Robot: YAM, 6 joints.
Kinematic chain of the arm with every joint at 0, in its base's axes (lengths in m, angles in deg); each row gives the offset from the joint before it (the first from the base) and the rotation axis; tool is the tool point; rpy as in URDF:
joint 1: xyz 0 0 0.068 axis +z
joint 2: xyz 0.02 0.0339 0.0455 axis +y
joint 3: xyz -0.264 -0.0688 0 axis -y
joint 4: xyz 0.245 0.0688 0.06 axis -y
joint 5: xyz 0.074 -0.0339 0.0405 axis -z
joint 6: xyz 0.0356 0 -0.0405 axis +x
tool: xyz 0 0 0 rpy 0 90 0
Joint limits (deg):
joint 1: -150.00..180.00
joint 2: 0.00..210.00
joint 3: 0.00..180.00
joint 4: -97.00..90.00
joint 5: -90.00..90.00
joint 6: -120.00..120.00
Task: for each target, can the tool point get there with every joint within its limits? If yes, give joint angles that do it. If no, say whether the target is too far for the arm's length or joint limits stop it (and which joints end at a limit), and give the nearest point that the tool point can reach.
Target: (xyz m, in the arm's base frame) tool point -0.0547 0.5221 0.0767
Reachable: yes | joints 99.73 148.12 107.84 -9.42 74.69 99.63
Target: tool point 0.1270 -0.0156 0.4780
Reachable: yes | joints -0.76 41.85 63.31 2.25 23.05 1.19
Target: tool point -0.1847 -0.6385 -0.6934
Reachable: no: too far | nearest point -0.1219 -0.4212 -0.3265 | short by 0.431 m
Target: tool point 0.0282 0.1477 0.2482
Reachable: yes | joints 71.77 59.06 47.87 -71.69 -33.06 59.64
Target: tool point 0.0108 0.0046 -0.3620
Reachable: no: joint limits stop it (at a limit: joint 2) | nearest point 0.0397 0.0169 -0.3164 | short by 0.055 m
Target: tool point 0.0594 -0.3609 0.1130
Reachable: yes | joints -76.38 124.53 81.26 -61.34 50.00 -79.54
